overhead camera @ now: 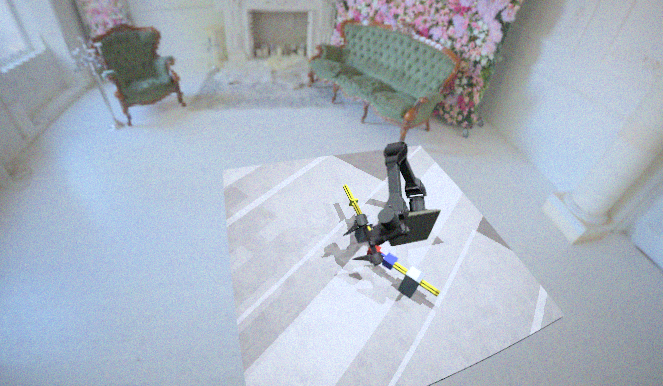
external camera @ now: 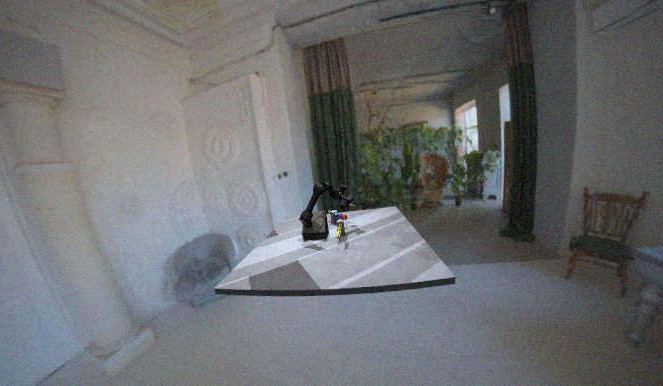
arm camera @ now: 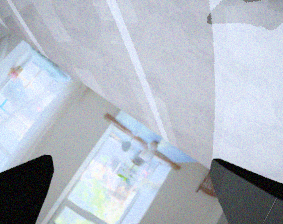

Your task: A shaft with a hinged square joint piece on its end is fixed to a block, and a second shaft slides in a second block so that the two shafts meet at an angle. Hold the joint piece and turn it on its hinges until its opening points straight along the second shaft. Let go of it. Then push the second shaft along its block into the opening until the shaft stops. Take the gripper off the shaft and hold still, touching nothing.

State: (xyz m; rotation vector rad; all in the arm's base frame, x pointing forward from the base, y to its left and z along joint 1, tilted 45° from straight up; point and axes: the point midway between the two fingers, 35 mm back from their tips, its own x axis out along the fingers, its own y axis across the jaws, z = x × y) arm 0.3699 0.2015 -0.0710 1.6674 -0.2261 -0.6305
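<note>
Right now my gripper tip is 13 cm past the red joint piece, 8 cm above it and 2 cm to the left of it.
</note>
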